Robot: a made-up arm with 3 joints. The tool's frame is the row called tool.
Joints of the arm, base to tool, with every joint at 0 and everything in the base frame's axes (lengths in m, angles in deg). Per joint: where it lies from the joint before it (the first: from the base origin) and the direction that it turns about. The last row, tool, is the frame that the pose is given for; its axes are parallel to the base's.
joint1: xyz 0 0 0.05 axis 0 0 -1
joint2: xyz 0.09 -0.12 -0.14 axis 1 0 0
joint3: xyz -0.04 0.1 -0.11 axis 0 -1 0
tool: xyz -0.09 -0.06 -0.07
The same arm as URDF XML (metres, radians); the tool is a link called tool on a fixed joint. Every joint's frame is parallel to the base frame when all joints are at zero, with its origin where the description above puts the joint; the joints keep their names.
<robot name="arm">
  <joint name="joint1" type="continuous">
    <parent link="base_link"/>
    <child link="link1"/>
    <origin xyz="0 0 0.05" rpy="0 0 0"/>
    <axis xyz="0 0 -1"/>
  </joint>
  <joint name="joint2" type="continuous">
    <parent link="link1"/>
    <child link="link2"/>
    <origin xyz="0.09 -0.12 -0.14" rpy="0 0 0"/>
    <axis xyz="1 0 0"/>
  </joint>
  <joint name="joint3" type="continuous">
    <parent link="link2"/>
    <child link="link3"/>
    <origin xyz="-0.04 0.1 -0.11" rpy="0 0 0"/>
    <axis xyz="0 -1 0"/>
  </joint>
  <joint name="tool_joint" type="fixed">
    <parent link="link3"/>
    <child link="tool"/>
    <origin xyz="-0.09 -0.06 -0.07" rpy="0 0 0"/>
  </joint>
  <link name="base_link"/>
  <link name="link1"/>
  <link name="link2"/>
  <link name="link3"/>
  <link name="tool"/>
</robot>

